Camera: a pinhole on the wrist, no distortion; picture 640 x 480 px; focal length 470.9 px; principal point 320.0 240.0 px. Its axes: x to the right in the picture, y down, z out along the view. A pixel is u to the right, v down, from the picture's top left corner.
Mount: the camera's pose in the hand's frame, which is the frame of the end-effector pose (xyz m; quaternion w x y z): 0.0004 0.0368 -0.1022 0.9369 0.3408 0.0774 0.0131
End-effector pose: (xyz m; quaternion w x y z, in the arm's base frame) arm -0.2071 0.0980 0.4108 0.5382 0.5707 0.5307 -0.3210
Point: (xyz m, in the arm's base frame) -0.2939 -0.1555 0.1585
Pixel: 402 319
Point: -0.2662 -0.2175 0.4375
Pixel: 79 430
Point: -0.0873 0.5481 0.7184
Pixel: behind the camera
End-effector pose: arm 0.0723 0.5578 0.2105 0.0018 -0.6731 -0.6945 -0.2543
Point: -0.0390 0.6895 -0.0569
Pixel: 292 283
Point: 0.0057 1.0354 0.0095
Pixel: 609 372
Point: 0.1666 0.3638 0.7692
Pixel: behind the camera
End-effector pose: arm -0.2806 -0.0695 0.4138 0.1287 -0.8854 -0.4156 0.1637
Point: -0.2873 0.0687 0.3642
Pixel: 500 293
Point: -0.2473 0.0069 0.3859
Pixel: 535 381
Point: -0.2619 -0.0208 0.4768
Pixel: 457 69
